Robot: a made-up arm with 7 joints.
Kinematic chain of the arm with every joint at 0, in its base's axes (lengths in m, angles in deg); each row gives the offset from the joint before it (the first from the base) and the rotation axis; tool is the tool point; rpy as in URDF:
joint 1: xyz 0 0 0.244 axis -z
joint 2: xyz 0 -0.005 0.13 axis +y
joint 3: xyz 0 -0.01 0.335 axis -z
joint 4: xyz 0 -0.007 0.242 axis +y
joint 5: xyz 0 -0.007 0.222 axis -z
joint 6: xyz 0 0 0.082 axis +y
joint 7: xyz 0 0 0.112 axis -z
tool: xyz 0 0 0 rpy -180 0 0
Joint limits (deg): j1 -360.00..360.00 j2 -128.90..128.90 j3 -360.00..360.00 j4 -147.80..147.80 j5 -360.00..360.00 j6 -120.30..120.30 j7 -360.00..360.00
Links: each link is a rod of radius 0.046 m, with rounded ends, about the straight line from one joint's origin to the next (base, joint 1, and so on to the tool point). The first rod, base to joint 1, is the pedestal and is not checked.
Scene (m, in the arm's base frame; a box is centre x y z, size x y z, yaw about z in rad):
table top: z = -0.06
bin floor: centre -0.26 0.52 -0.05 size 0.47 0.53 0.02 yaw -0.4
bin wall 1: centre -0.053 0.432 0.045 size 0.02 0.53 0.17 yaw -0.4
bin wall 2: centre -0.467 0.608 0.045 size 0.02 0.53 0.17 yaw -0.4
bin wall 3: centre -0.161 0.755 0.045 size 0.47 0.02 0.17 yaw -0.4
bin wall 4: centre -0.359 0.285 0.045 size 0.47 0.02 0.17 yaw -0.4
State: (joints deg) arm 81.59 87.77 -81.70 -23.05 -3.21 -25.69 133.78
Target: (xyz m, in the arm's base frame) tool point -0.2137 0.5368 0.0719
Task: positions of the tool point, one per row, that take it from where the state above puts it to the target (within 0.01 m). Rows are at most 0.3 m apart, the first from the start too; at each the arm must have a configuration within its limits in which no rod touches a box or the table.
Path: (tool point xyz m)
1: -0.2334 -0.9460 0.4764
2: -0.3872 -0.9023 0.4944
3: -0.5412 -0.8156 0.4777
4: -0.6868 -0.6755 0.4340
5: -0.8017 -0.4755 0.3749
6: -0.8551 -0.2235 0.3150
7: -0.8184 0.0508 0.2674
8: -0.6819 0.2999 0.2418
9: -0.4647 0.4734 0.2427
10: -0.2137 0.5368 0.2688
11: -0.2185 0.5441 0.1722
12: -0.2137 0.5368 0.0719

